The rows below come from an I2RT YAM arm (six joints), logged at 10 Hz.
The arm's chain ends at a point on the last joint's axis. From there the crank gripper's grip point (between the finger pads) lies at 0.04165 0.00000 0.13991 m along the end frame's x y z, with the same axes.
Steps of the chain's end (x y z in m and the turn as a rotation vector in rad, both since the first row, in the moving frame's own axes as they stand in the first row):
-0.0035 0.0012 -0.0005 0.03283 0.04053 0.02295
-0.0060 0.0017 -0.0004 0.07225 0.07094 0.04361
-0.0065 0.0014 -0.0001 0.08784 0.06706 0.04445
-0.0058 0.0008 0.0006 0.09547 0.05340 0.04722
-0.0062 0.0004 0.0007 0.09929 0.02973 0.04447
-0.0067 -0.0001 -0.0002 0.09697 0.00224 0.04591
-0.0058 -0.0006 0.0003 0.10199 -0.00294 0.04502
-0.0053 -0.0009 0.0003 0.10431 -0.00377 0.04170
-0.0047 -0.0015 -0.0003 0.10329 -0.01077 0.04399
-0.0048 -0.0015 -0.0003 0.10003 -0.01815 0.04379
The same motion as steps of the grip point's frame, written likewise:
0.0022 -0.0023 -0.0024 0.03283 0.04053 0.02295
0.0040 -0.0063 -0.0040 0.07225 0.07094 0.04361
0.0030 -0.0087 -0.0037 0.08784 0.06706 0.04445
0.0019 -0.0103 -0.0024 0.09547 0.05340 0.04722
-0.0018 -0.0115 -0.0012 0.09929 0.02973 0.04447
-0.0061 -0.0117 -0.0009 0.09697 0.00224 0.04591
-0.0059 -0.0130 -0.0002 0.10199 -0.00294 0.04502
-0.0056 -0.0137 -0.0002 0.10431 -0.00377 0.04170
-0.0059 -0.0141 -0.0005 0.10329 -0.01077 0.04399
-0.0071 -0.0137 -0.0002 0.10003 -0.01815 0.04379

